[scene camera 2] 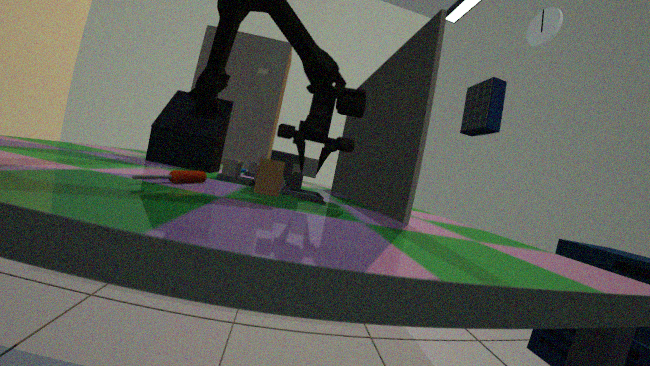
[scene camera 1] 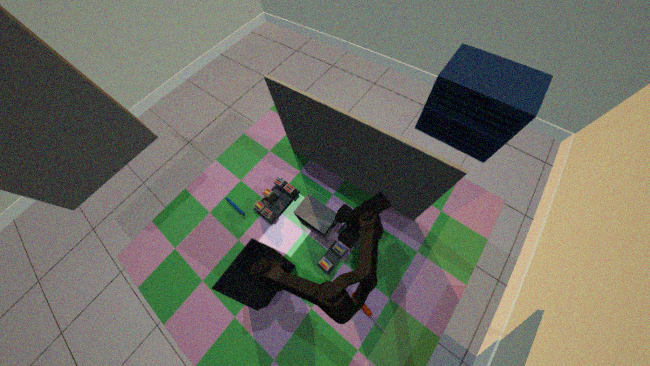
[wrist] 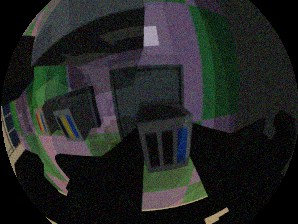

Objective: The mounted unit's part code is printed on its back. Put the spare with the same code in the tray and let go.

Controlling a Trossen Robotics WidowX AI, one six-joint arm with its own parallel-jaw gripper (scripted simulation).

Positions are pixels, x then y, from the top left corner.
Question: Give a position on a mounted unit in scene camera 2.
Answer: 291,177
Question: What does my gripper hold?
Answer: A spare block.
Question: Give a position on a flat dark tray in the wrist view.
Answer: At 131,86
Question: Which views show the brown block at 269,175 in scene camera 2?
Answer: Scene camera 2 only.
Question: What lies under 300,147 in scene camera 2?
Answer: My gripper.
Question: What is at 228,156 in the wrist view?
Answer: My gripper.
